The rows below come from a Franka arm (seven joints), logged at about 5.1 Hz.
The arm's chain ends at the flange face. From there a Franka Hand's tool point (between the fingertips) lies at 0.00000 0.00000 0.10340 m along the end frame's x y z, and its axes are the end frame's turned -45 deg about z.
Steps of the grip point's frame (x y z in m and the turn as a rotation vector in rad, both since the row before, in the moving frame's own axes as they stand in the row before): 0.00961 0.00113 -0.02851 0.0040 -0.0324 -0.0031; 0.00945 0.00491 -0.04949 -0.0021 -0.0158 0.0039; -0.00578 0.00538 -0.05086 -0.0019 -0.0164 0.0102; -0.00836 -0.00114 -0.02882 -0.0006 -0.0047 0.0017; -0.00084 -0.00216 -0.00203 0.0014 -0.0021 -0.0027
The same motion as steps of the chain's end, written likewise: 0.01025 -0.00808 -0.02845 -0.0201 -0.0257 -0.0031; 0.01116 -0.00452 -0.04948 -0.0127 -0.0097 0.0039; 0.00078 0.00656 -0.05085 -0.0129 -0.0103 0.0102; -0.00642 0.00472 -0.02882 -0.0037 -0.0029 0.0017; -0.00187 -0.00098 -0.00203 -0.0005 -0.0025 -0.0027
